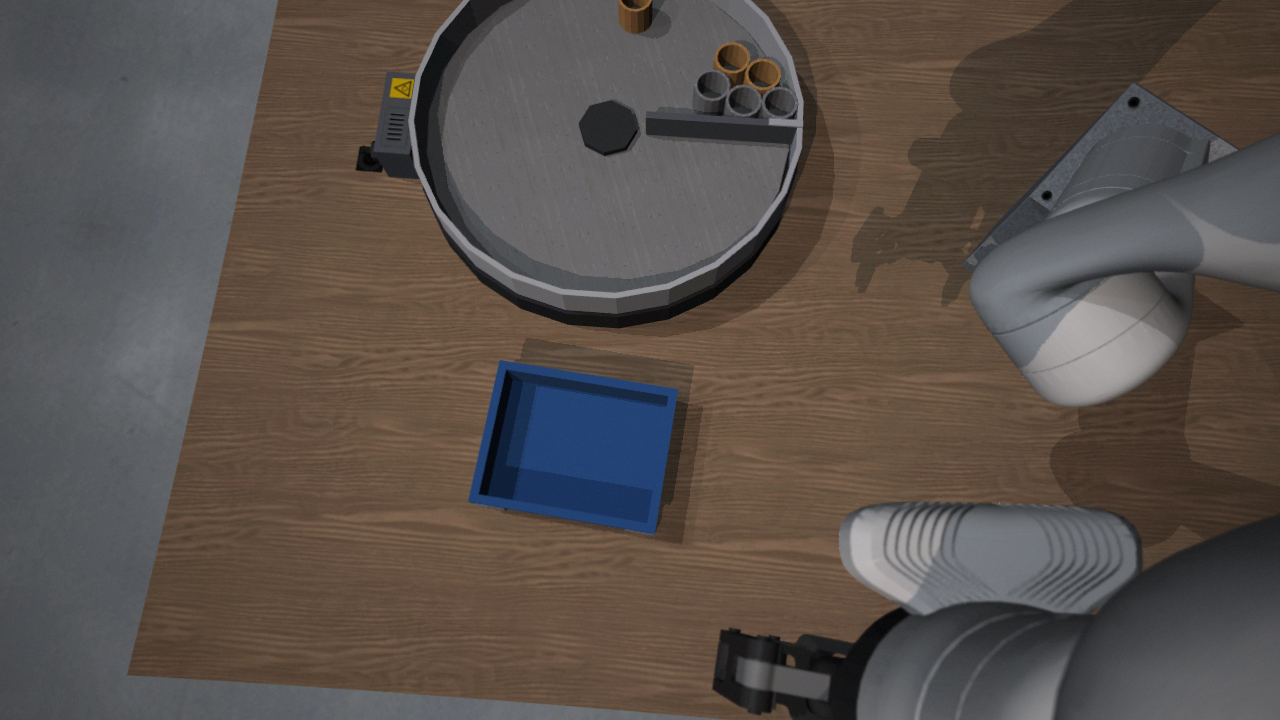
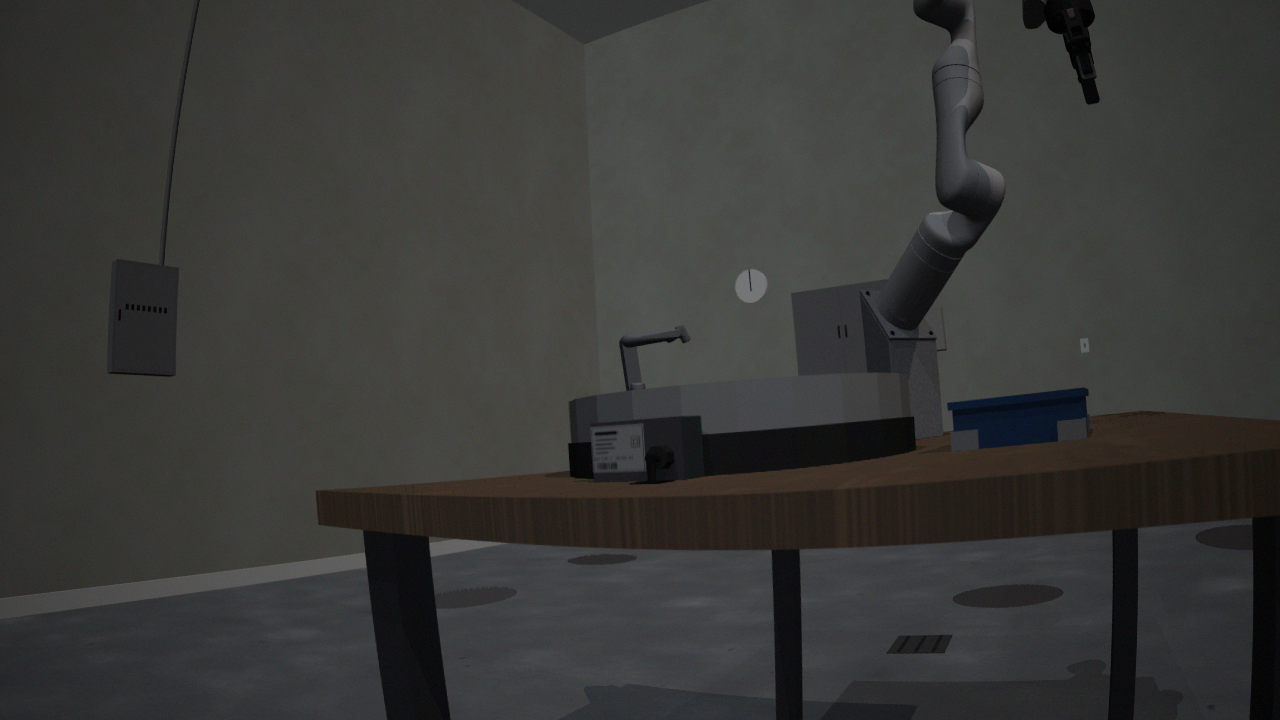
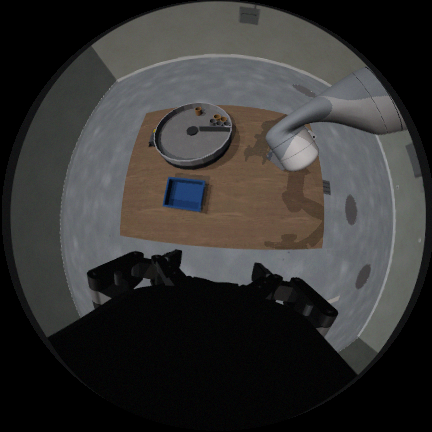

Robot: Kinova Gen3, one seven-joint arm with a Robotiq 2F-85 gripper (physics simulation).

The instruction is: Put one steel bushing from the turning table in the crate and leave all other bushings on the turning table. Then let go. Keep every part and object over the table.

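Pixels of known places: gripper, fingertip midpoint: (image 2: 1091,91) (image 3: 216,264); arm's base, link origin: (image 1: 1139,179) (image 2: 897,312).
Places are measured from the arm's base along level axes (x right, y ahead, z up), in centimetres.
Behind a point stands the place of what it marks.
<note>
The round grey turning table (image 1: 572,223) @(z -17.6, x -9.9, y 49.0 cm) (image 3: 172,142) @(z -17.6, x -7.4, y 56.5 cm) stands at the back, with a raised rim. Three grey steel bushings stand upright in a row along its dark bar: the left one (image 1: 711,92), the middle one (image 1: 742,102) @(z -16.7, x 8.8, y 35.0 cm) and the right one (image 1: 779,105) @(z -16.8, x 9.6, y 31.0 cm). Two copper-coloured bushings (image 1: 732,60) @(z -16.7, x 13.6, y 37.4 cm) (image 1: 762,76) @(z -16.6, x 12.5, y 33.7 cm) stand right behind them. Another copper-coloured bushing (image 1: 635,15) @(z -14.5, x 14.6, y 49.1 cm) (image 3: 198,111) @(z -14.9, x 14.9, y 48.8 cm) stands apart at the back. The blue crate (image 1: 586,434) @(z -22.4, x -30.8, y 41.2 cm) (image 2: 1018,420) @(z -20.5, x -34.0, y 50.5 cm) (image 3: 185,194) @(z -22.4, x -32.7, y 41.4 cm) is empty. My gripper (image 3: 216,264) @(z 23.8, x -45.6, y 19.7 cm) is open and empty, high above and off the table's front edge.
The dark bar (image 1: 723,128) @(z -15.1, x 4.2, y 36.1 cm) (image 3: 215,129) @(z -16.4, x 4.2, y 35.8 cm) runs from near the hub (image 1: 608,127) @(z -16.9, x 1.8, y 48.5 cm) to the rim. A grey motor box (image 1: 396,125) @(z -17.1, x -4.5, y 71.0 cm) (image 2: 646,447) @(z -19.8, x -4.5, y 73.1 cm) sits at the turning table's left. The arm's base plate (image 1: 1133,102) @(z 3.9, x 4.1, y 3.2 cm) is at the right of the wooden table (image 1: 340,555) @(z -22.9, x -49.8, y 61.8 cm).
</note>
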